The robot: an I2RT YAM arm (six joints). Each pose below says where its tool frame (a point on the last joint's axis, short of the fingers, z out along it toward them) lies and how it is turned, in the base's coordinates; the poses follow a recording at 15 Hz.
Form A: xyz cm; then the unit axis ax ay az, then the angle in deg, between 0 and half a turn.
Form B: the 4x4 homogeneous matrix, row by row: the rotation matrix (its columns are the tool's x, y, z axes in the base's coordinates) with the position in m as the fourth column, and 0 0 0 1 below. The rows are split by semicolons. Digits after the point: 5 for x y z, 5 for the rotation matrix.
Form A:
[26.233 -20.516 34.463 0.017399 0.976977 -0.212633 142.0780]
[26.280 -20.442 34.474 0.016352 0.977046 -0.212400 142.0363]
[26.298 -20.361 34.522 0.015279 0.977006 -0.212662 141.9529]
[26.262 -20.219 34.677 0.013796 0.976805 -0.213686 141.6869]
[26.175 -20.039 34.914 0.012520 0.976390 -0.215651 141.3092]
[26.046 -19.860 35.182 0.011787 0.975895 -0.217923 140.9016]
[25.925 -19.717 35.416 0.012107 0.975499 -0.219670 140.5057]
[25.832 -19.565 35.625 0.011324 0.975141 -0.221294 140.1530]
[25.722 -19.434 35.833 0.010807 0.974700 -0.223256 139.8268]
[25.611 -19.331 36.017 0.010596 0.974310 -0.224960 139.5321]
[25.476 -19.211 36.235 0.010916 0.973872 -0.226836 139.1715]
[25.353 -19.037 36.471 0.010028 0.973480 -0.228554 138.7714]
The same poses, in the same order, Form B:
-0.78831 0.16109 0.59382 0.26233; -0.10027 0.91858 -0.38230 -0.20516; -0.60706 -0.36092 -0.70797 0.34463; 0 0 0 1
-0.78792 0.15923 0.59483 0.26280; -0.10209 0.91884 -0.38120 -0.20442; -0.60725 -0.36108 -0.70772 0.34474; 0 0 0 1
-0.78709 0.15775 0.59633 0.26298; -0.10438 0.91874 -0.38081 -0.20361; -0.60795 -0.36198 -0.70666 0.34522; 0 0 0 1
-0.78429 0.15653 0.60032 0.26262; -0.10843 0.91817 -0.38106 -0.20219; -0.61084 -0.36395 -0.70315 0.34677; 0 0 0 1
-0.78025 0.15657 0.60555 0.26175; -0.11304 0.91692 -0.38273 -0.20039; -0.61517 -0.36708 -0.69773 0.34914; 0 0 0 1
-0.77582 0.15786 0.61089 0.26046; -0.11700 0.91541 -0.38515 -0.19860; -0.62001 -0.37028 -0.69172 0.35182; 0 0 0 1
-0.77143 0.16063 0.61571 0.25925; -0.11879 0.91425 -0.38735 -0.19717; -0.62513 -0.37195 -0.68620 0.35416; 0 0 0 1
-0.76753 0.16131 0.62038 0.25832; -0.12227 0.91320 -0.38873 -0.19565; -0.62924 -0.37421 -0.68119 0.35625; 0 0 0 1
-0.76389 0.16260 0.62452 0.25722; -0.12544 0.91187 -0.39085 -0.19434; -0.63304 -0.37691 -0.67617 0.35833; 0 0 0 1
-0.76057 0.16418 0.62815 0.25611; -0.12783 0.91069 -0.39280 -0.19331; -0.63655 -0.37905 -0.67166 0.36017; 0 0 0 1
-0.75646 0.16698 0.63236 0.25476; -0.12963 0.90940 -0.39520 -0.19211; -0.64106 -0.38093 -0.66628 0.36235; 0 0 0 1
-0.75191 0.16774 0.63757 0.25353; -0.13353 0.90830 -0.39644 -0.19037; -0.64560 -0.38322 -0.66056 0.36471; 0 0 0 1

